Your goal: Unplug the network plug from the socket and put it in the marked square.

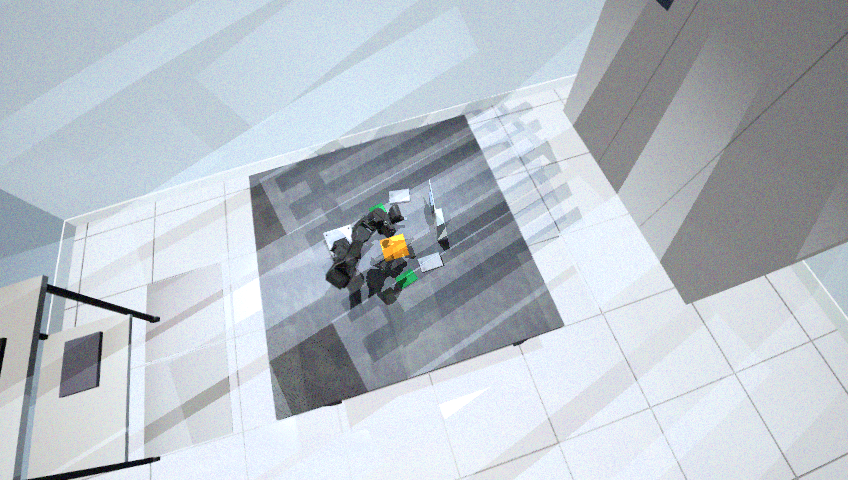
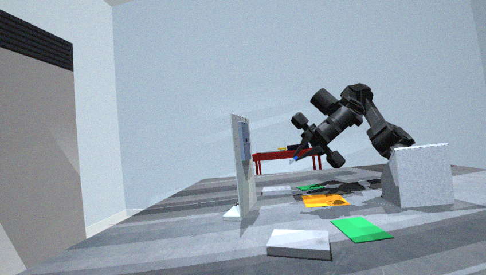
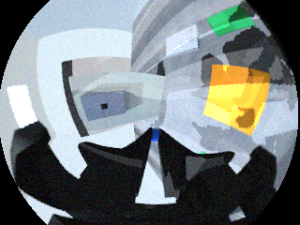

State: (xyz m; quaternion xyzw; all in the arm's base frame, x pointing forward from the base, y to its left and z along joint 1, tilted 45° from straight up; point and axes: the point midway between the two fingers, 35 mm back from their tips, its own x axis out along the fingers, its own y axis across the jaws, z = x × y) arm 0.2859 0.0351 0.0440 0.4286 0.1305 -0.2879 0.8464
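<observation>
The orange square lies 80 mm behind my gripper tip, 60 mm to the right of it and 140 mm below it. The rest, counted from my gripper tip: upright grey panel 150 mm ahead, 20 mm to the right, 10 mm below; then blue plug right at my gripper tip.
</observation>
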